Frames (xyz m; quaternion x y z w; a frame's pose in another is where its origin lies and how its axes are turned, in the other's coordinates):
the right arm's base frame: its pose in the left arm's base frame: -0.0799 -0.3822 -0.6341 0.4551 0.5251 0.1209 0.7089
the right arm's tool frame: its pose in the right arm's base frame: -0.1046 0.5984 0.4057 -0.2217 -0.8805 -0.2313 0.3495
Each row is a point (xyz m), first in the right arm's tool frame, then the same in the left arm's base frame.
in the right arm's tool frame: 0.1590 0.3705 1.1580
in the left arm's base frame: 0.0357 0.1801 0.9612
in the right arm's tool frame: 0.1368 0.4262 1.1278
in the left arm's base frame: 0.0832 0.2228 0.9404
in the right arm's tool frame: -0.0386 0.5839 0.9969
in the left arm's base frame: 0.1987 0.4049 0.7783
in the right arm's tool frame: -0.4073 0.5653 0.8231
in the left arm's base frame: 0.1392 0.5852 0.4171
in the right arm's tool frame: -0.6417 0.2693 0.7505
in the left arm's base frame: -0.1175 0.5213 0.1381
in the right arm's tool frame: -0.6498 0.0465 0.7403
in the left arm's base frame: -0.2686 0.3743 0.0649
